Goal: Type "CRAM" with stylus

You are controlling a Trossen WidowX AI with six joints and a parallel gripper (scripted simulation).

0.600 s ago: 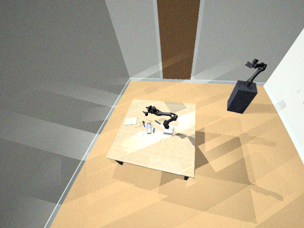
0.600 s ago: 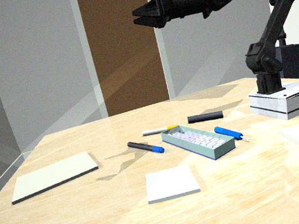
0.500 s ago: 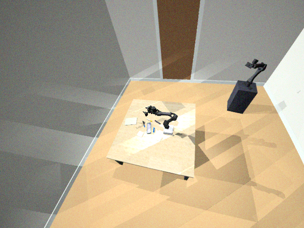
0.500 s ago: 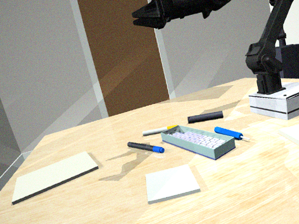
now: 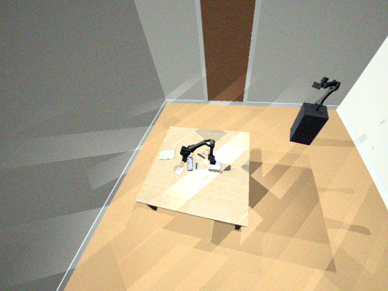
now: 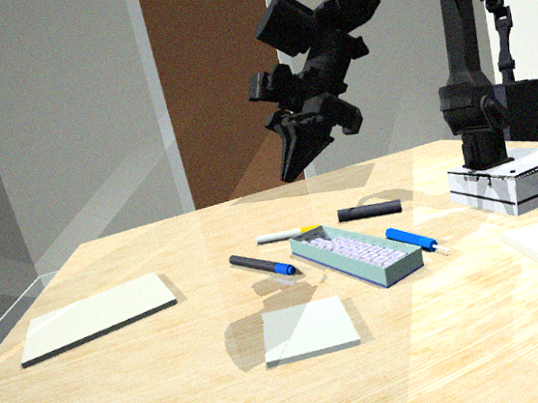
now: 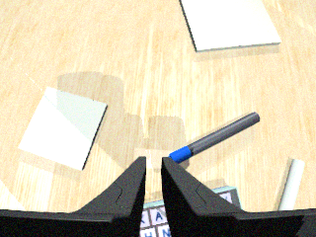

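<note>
Now: gripper tip 70 mm past the keyboard, 20 mm to the left of it and 120 mm above it. The rest, counted from my gripper tip: stylus tip 180 mm behind, 50 mm to the left, 130 mm below; then blue stylus 170 mm behind, 20 mm to the left, 130 mm below.
</note>
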